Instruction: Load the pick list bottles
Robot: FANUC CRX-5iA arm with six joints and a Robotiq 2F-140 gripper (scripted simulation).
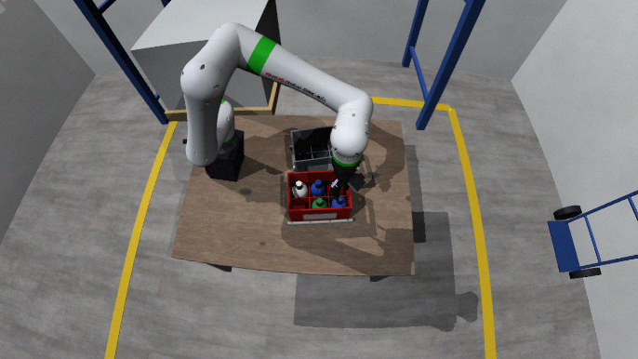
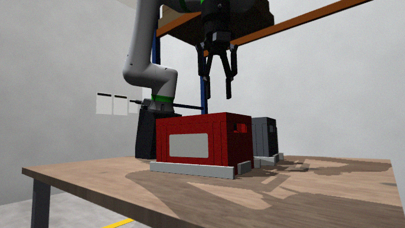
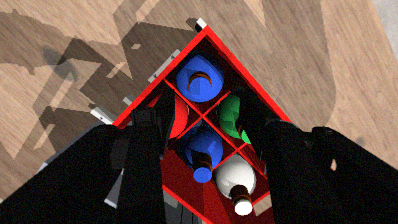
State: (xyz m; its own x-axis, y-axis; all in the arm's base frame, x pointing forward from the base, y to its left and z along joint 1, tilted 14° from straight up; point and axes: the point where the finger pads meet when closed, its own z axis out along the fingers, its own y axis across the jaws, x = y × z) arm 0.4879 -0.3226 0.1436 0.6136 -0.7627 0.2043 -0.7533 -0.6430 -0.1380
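The blue bottle lies 170 mm below my hand. From my hand the other things lie so: red crate: 80 mm behind, 50 mm to the left, 170 mm below; red bottle: 10 mm ahead, 90 mm to the left, 170 mm below; green bottle: 90 mm behind, 10 mm to the left, 170 mm below.
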